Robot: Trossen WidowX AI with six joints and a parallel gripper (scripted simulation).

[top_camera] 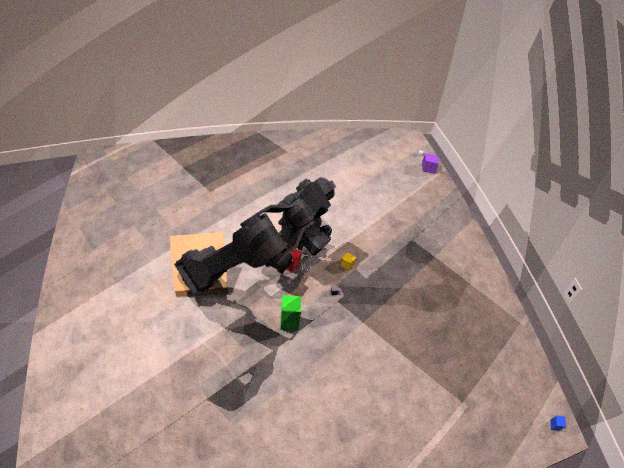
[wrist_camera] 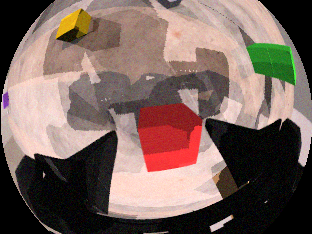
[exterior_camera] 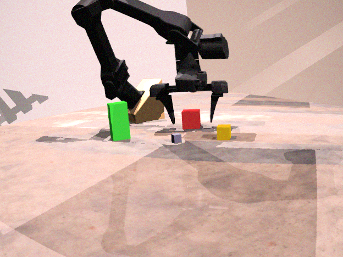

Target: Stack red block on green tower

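The grey cube is 90 mm ahead of my gripper tip and 110 mm to the right of it. Round my gripper tip: yellow cube (140 mm ahead, 30 mm to the right); red block (10 mm above); purple cube (560 mm ahead, 330 mm to the left, 10 mm above).
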